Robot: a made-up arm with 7 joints.
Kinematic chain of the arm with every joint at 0, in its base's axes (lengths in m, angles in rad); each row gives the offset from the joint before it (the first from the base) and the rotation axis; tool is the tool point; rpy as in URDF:
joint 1: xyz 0 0 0.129 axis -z
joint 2: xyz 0 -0.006 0.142 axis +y
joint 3: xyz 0 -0.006 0.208 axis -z
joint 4: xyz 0 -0.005 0.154 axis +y
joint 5: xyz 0 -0.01 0.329 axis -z
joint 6: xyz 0 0 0.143 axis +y
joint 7: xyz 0 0 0.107 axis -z
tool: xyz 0 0 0 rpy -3.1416 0 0
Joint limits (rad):
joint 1: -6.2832..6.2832
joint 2: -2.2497..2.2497
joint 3: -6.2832..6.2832
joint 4: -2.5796..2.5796
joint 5: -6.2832..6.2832
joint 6: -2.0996..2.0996
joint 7: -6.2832..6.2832
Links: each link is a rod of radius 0.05 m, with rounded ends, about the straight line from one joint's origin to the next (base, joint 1, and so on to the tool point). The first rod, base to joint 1, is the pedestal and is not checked.
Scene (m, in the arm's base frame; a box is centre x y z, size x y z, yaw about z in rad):
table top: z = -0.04
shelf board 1: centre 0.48 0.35 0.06 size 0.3 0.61 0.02 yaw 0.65
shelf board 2: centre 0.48 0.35 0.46 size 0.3 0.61 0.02 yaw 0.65
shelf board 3: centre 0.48 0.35 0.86 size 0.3 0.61 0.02 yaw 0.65
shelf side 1: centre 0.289 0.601 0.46 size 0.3 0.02 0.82 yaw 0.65
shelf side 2: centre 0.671 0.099 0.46 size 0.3 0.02 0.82 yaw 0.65
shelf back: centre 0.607 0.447 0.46 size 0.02 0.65 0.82 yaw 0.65
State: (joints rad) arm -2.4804 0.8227 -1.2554 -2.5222 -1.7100 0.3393 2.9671
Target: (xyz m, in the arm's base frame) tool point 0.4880 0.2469 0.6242
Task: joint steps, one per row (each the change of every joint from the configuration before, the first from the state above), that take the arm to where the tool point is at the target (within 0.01 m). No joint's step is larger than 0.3 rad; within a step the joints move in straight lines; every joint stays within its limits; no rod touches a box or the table.
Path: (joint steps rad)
1: 0.0271 0.0588 0.2326 -0.0287 -0.0187 0.1601 0.0249
2: 0.0271 0.0588 0.2326 -0.0287 -0.0186 0.1601 0.0249
3: 0.0526 0.0867 0.0349 0.2085 0.0189 -0.0788 -0.0249
4: 0.0526 0.0867 0.0350 0.2085 0.0190 -0.0787 -0.0249
5: 0.1182 -0.2864 -0.2520 0.2355 0.0172 -0.1342 0.0000
6: 0.1182 -0.2863 -0.2520 0.2354 0.0172 -0.1342 0.0000

